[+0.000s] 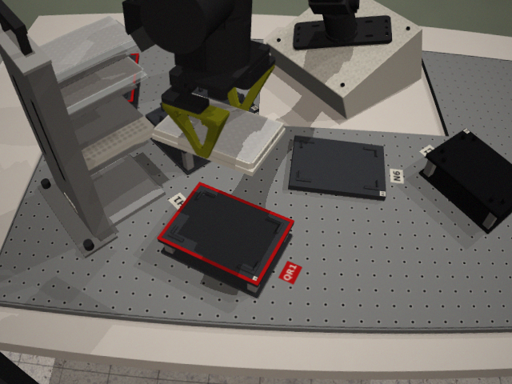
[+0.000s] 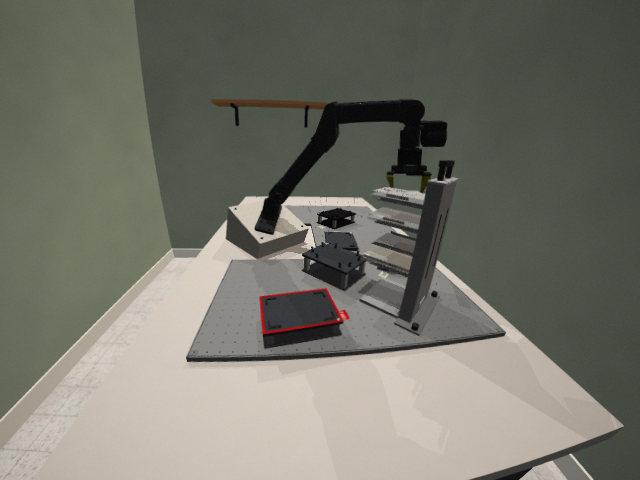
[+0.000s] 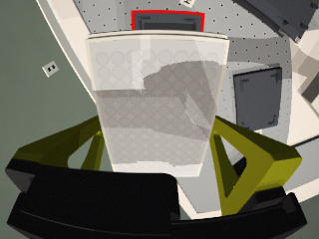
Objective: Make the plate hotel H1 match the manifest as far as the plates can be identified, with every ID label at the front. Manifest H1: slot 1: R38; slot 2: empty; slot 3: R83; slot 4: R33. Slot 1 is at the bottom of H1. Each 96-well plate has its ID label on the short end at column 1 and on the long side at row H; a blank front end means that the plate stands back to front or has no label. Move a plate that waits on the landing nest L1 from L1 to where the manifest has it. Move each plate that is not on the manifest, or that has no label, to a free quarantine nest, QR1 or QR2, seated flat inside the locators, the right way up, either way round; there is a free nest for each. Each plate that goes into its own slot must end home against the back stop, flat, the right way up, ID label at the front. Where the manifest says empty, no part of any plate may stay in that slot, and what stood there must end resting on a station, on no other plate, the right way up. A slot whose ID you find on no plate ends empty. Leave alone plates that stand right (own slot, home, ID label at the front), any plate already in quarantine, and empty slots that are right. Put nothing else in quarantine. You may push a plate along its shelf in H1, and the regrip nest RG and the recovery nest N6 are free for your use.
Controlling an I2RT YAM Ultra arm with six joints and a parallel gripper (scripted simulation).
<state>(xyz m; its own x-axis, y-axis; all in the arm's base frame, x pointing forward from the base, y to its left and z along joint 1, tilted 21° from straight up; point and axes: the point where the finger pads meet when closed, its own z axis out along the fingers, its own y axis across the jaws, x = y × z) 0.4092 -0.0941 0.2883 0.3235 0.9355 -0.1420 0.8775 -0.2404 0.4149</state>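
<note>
Now: the red-framed quarantine nest QR1 20 cm below my hand. The rest, counted from my hand: black regrip nest RG (23 cm behind, 8 cm to the right, 18 cm below); then translucent plate (10 cm behind, 20 cm to the right, 4 cm above); then plate hotel H1 (4 cm behind, 25 cm to the right, 8 cm below).
</note>
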